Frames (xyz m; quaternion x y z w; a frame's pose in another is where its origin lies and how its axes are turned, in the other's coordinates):
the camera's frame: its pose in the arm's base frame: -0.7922 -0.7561 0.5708 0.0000 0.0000 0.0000 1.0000
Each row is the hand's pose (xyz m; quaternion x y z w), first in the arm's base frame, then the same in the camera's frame.
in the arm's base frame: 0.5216 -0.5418 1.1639 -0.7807 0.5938 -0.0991 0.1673
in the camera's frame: 1.3138 0.2143 0.5931 -0.7807 0.5938 -0.0991 0.1673
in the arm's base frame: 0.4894 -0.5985 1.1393 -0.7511 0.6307 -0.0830 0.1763
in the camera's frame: 1.2816 0.1576 0.5685 -0.7511 0.6307 -0.0830 0.1763
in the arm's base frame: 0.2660 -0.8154 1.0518 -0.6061 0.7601 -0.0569 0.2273
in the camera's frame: 1.0582 -0.0593 0.4810 -0.6061 0.7601 -0.0569 0.2273
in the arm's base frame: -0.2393 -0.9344 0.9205 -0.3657 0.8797 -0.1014 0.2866
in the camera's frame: 0.5529 -0.1783 0.3497 -0.3657 0.8797 -0.1014 0.2866
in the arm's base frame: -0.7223 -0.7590 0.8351 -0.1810 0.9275 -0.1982 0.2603
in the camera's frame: 0.0699 -0.0029 0.2643 -0.1810 0.9275 -0.1982 0.2603
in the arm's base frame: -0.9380 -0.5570 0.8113 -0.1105 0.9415 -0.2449 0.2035
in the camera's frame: -0.1458 0.1991 0.2405 -0.1105 0.9415 -0.2449 0.2035
